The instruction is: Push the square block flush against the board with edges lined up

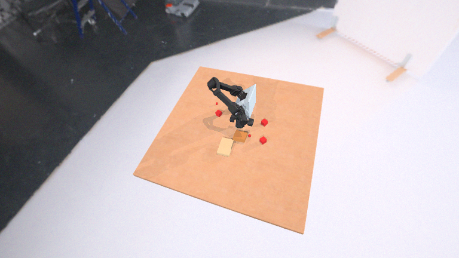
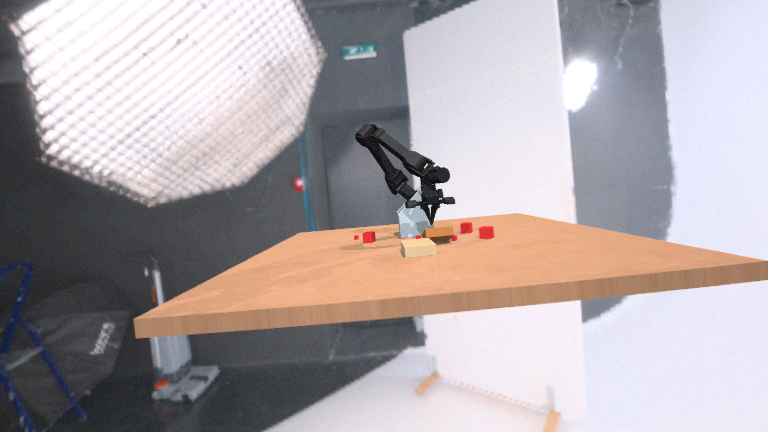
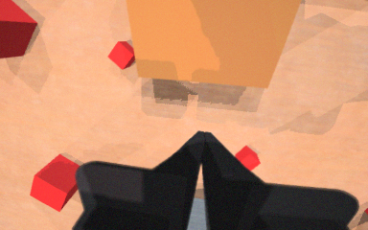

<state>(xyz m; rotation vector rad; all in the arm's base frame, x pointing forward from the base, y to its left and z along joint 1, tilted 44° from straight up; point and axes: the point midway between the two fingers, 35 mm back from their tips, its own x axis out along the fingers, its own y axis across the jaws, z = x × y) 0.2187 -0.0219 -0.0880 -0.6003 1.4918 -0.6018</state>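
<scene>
Right now my gripper tip is 8 cm short of the square block, 1 cm to the right of it and 3 cm above it. The rest, counted from my gripper tip: board: 20 cm ahead, 8 cm to the right, 4 cm below.
</scene>
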